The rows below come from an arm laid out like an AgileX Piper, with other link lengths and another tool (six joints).
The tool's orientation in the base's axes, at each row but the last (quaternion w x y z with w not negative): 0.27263 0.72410 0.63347 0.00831; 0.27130 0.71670 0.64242 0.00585; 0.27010 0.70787 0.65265 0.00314; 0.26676 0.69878 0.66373 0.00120
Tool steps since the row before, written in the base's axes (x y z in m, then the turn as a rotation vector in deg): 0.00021 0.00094 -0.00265 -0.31 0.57 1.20; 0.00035 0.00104 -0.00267 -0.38 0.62 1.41; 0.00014 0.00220 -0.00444 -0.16 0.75 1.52; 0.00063 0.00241 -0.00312 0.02 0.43 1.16
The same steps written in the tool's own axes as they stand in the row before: 0.00179 -0.00093 0.00197 0.06 0.18 -1.35; 0.00193 -0.00077 0.00201 0.03 0.19 -1.57; 0.00360 -0.00159 0.00301 0.14 0.44 -1.64; 0.00341 -0.00053 0.00201 -0.01 0.46 -1.15
